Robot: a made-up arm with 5 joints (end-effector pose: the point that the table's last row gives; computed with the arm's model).
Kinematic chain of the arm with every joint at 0, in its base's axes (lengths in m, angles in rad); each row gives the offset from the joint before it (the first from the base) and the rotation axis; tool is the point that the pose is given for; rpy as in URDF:
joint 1: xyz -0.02 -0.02 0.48 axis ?
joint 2: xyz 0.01 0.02 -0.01 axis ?
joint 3: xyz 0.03 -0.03 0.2 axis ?
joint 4: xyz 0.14 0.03 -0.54 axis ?
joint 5: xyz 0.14 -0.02 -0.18 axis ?
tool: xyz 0.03 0 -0.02 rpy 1.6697 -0.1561 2.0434
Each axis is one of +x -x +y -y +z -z.
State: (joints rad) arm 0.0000 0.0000 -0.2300 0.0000 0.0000
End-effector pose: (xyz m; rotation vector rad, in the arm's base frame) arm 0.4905 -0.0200 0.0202 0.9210 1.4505 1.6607
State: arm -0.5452 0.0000 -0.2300 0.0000 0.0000
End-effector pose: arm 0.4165 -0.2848 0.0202 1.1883 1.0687 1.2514
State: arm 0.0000 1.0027 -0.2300 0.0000 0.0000
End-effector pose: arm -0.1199 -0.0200 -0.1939 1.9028 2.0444 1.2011
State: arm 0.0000 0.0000 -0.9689 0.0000 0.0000
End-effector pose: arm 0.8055 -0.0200 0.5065 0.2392 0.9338 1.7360
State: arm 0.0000 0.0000 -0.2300 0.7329 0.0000
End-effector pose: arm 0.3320 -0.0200 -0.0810 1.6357 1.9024 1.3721
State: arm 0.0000 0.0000 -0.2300 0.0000 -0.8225
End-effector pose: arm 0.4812 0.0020 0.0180 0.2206 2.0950 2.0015
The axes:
joint 1: +z
joint 2: +y
joint 3: +y
joint 4: +y
joint 5: -z

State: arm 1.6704 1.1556 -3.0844 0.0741 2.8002
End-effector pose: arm -0.0918 0.7994 1.0068 -2.4769 0.1744 -1.0372
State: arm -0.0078 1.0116 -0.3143 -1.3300 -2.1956
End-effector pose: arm 0.1532 0.0030 -0.0421 1.3881 -2.1309 -1.1597
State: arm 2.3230 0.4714 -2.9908 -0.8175 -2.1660
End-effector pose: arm -0.1535 0.0863 1.3273 -1.1474 -0.7806 1.1175
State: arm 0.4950 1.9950 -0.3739 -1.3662 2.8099
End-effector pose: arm -0.2871 -0.1753 0.0260 1.4884 -0.1711 -0.2315
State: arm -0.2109 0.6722 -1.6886 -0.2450 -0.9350
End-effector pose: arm 0.8938 -0.1910 0.5320 -0.5857 1.5101 1.3601
